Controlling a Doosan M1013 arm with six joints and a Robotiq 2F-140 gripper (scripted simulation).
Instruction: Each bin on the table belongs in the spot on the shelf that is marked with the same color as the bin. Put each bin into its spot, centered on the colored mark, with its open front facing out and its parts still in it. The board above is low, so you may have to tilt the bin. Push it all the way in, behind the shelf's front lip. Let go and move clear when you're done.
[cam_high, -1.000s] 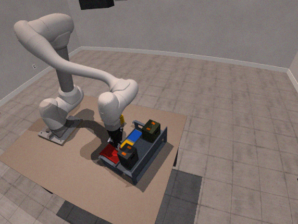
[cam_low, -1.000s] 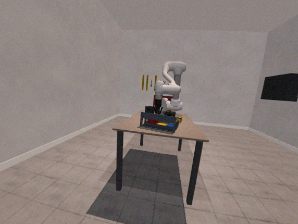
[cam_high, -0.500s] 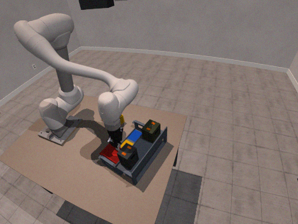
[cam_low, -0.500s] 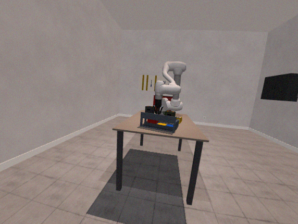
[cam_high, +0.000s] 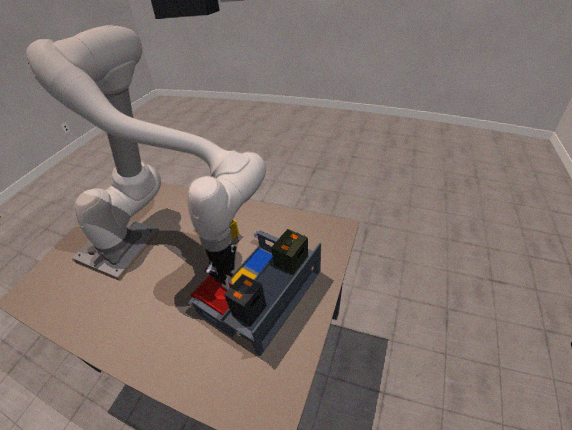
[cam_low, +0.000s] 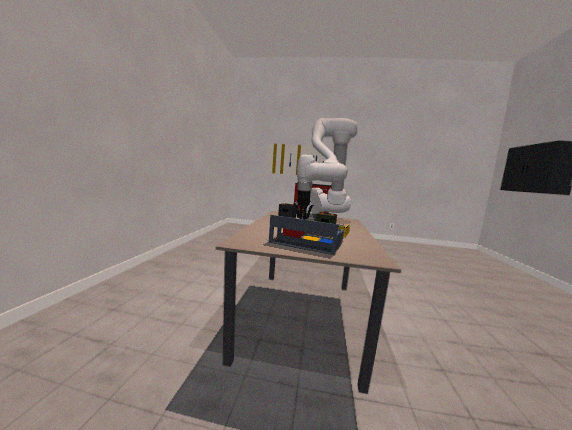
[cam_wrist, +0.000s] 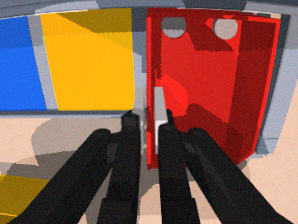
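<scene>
My hand is 2 cm past the red bin, 5 cm to the left of it and 4 cm above it. The rest, counted from my hand: yellow bin 21 cm behind, 26 cm to the left, 5 cm below; grey shelf 16 cm ahead, 3 cm to the left, 1 cm above.
</scene>
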